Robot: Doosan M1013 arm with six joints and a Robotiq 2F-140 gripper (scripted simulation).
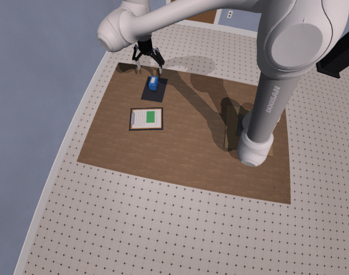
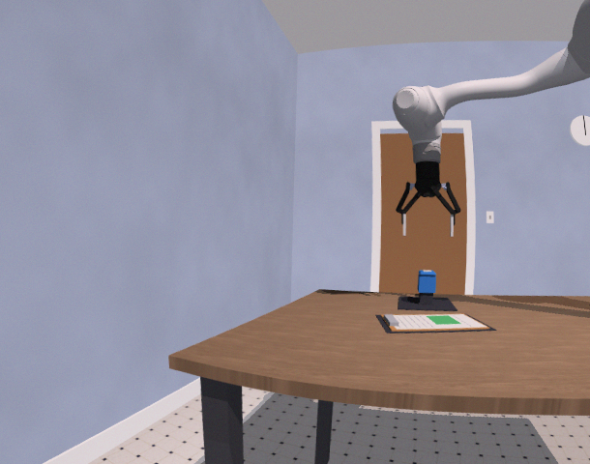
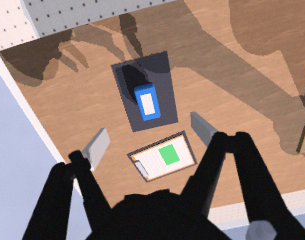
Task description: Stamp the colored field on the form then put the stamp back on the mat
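My gripper is now 17 cm above the blue stamp and 1 cm to the left of it. The rest, counted from my hand: dark mat: 22 cm below, 1 cm to the right; then clipboard form: 26 cm to the left, 21 cm below, 1 cm behind.
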